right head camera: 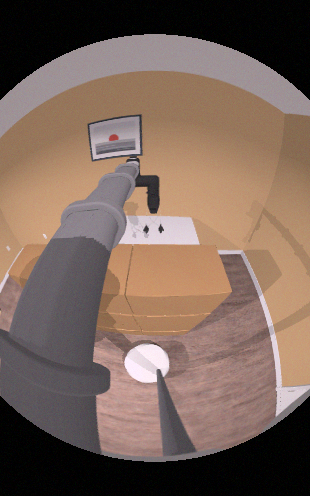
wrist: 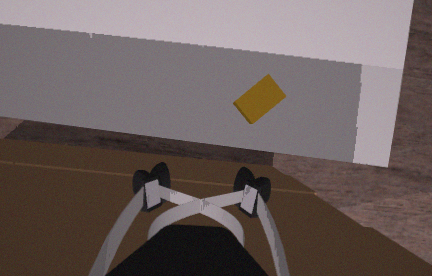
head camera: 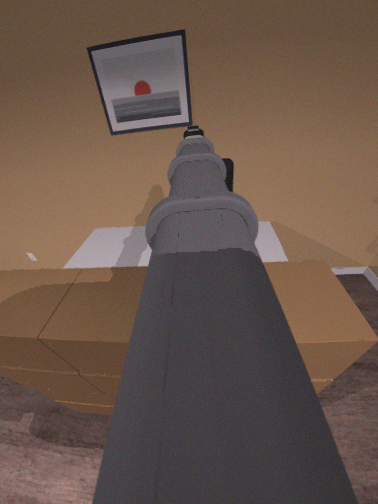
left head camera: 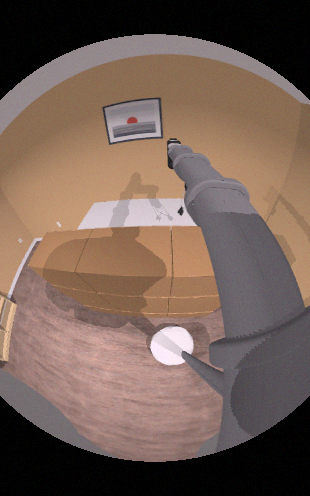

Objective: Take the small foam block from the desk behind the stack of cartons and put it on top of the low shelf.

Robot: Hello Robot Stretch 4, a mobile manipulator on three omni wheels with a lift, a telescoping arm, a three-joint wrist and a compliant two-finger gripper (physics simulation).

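Seen in the pictures: gripper, fingertip midpoint: [right head camera: 153, 232] [wrist: 202, 180] [left head camera: 186, 214]; robot's base, link origin: [right head camera: 147, 361] [left head camera: 171, 344].
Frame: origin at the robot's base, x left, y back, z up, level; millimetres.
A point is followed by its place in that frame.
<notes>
The yellow foam block [wrist: 259, 99] {x -191, y -831, z 737 mm} lies on the shaded strip of the white desk [wrist: 305, 30] {x -292, y -994, z 692 mm} [left head camera: 97, 215] {x 782, y -1251, z 692 mm} [right head camera: 182, 231] {x -399, y -1165, z 692 mm}, near the desk edge facing the cartons. The brown cartons [wrist: 60, 210] {x 149, y -617, z 846 mm} [head camera: 320, 300] {x -325, y -424, z 1052 mm} [left head camera: 195, 250] {x -77, y -440, z 1052 mm} [right head camera: 175, 270] {x -176, y -431, z 1052 mm} stand in front of the desk. My gripper [wrist: 202, 180] {x -87, y -721, z 1035 mm} [right head camera: 153, 229] {x -87, y -721, z 1035 mm} is open, with no object between its fingers. In the wrist view its fingertips appear against the cartons, with the block up and to the right of them. The block does not show in the head views.
A light wooden unit [left head camera: 4, 345] {x 2820, y 807, z 51 mm} partly shows at the left edge; I cannot tell if it is the low shelf. A white round disc [left head camera: 171, 345] {x 6, y -1, z 187 mm} [right head camera: 147, 363] {x -8, y 4, z 187 mm} is on the floor before the cartons. A framed picture [head camera: 142, 107] {x 302, y -1541, z 1531 mm} hangs on the wall behind the desk.
</notes>
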